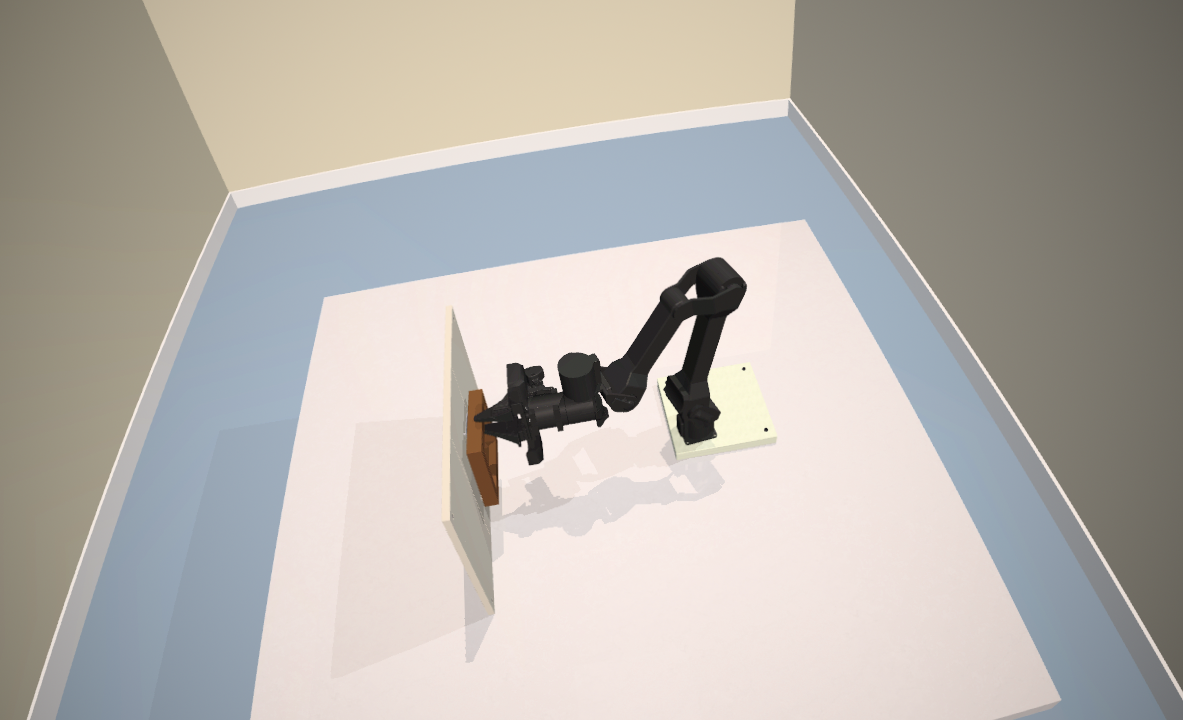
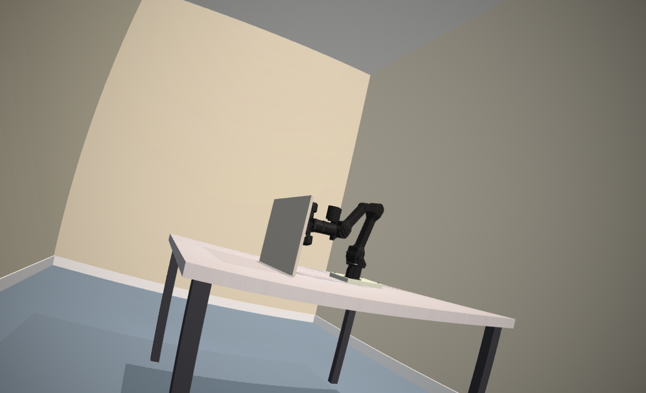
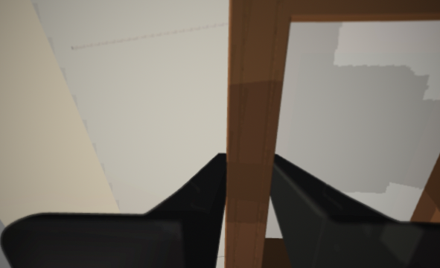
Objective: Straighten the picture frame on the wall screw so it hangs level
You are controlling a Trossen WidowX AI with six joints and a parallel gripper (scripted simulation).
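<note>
My gripper tip is now 5 cm above the picture frame, 1 cm to the right of it and 1 cm short of it. Round my gripper tip: grey panel: 6 cm below, 2 cm ahead, 1 cm to the left.
</note>
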